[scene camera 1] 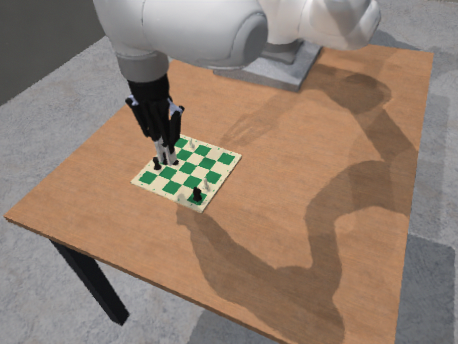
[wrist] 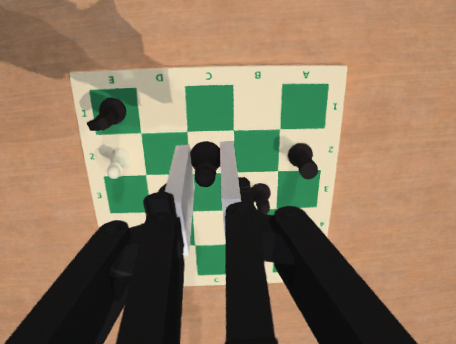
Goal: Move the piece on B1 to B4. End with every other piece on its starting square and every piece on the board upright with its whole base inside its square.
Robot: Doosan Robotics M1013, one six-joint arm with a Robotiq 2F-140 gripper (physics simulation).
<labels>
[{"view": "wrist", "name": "gripper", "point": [206, 164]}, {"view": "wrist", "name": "chessboard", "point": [265, 109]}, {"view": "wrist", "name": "black pawn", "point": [205, 156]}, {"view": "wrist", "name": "larger black piece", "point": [300, 155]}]
</labels>
